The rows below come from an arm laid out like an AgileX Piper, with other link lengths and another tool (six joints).
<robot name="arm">
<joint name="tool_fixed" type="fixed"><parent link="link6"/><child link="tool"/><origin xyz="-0.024 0.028 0.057" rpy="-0.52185 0 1.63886"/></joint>
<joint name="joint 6" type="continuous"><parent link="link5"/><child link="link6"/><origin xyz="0 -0.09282 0" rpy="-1.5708 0 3.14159"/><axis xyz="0 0 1"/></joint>
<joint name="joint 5" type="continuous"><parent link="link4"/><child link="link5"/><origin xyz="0 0 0" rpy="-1.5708 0 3.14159"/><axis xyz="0 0 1"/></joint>
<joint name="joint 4" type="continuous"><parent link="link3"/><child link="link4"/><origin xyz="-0.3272 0.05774 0" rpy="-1.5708 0 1.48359"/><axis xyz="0 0 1"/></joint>
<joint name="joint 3" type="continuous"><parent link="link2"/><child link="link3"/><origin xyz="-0.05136 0.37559 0" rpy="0 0 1.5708"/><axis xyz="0 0 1"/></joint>
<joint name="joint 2" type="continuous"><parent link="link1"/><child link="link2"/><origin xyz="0 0 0" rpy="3.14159 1.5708 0"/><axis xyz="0 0 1"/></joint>
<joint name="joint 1" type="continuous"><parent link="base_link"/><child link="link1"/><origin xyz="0 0 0.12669" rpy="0 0 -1.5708"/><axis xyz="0 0 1"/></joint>
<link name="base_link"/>
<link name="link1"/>
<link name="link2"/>
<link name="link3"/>
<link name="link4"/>
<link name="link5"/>
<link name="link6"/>
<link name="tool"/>
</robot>
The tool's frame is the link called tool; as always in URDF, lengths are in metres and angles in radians. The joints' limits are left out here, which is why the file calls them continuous.
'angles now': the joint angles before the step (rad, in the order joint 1, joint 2, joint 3, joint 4, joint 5, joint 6). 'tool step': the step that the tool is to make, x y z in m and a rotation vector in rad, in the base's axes. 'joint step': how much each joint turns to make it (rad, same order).
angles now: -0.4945 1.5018 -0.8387 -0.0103 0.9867 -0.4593
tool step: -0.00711 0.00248 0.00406 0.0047 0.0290 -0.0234
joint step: 0.0000 -0.0108 0.0000 -0.0108 0.0389 0.0288
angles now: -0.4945 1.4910 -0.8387 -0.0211 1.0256 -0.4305
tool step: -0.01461 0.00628 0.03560 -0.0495 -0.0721 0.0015
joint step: 0.0000 -0.1183 0.0000 -0.0103 0.0315 0.0028
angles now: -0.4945 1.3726 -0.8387 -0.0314 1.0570 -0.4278
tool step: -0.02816 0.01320 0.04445 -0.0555 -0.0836 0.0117
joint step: -0.0020 -0.1634 0.0000 -0.0072 0.0631 -0.0133
